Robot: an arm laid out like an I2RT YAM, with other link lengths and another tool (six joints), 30 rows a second.
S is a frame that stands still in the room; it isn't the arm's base.
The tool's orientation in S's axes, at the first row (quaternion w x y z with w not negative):
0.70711, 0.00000, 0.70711, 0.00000
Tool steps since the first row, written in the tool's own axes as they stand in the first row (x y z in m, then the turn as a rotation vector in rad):
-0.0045, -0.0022, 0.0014, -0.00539, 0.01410, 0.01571
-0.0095, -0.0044, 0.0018, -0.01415, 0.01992, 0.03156
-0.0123, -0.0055, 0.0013, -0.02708, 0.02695, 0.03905
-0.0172, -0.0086, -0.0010, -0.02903, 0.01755, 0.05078
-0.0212, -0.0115, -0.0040, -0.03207, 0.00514, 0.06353
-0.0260, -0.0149, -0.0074, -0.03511, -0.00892, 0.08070
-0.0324, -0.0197, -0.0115, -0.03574, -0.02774, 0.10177
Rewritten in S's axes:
0.0014, -0.0022, 0.0045, 0.01571, 0.01410, 0.00539
0.0018, -0.0044, 0.0095, 0.03156, 0.01992, 0.01415
0.0013, -0.0055, 0.0123, 0.03905, 0.02695, 0.02708
-0.0010, -0.0086, 0.0172, 0.05078, 0.01755, 0.02903
-0.0040, -0.0115, 0.0212, 0.06353, 0.00514, 0.03207
-0.0074, -0.0149, 0.0260, 0.08070, -0.00892, 0.03511
-0.0115, -0.0197, 0.0324, 0.10177, -0.02774, 0.03574

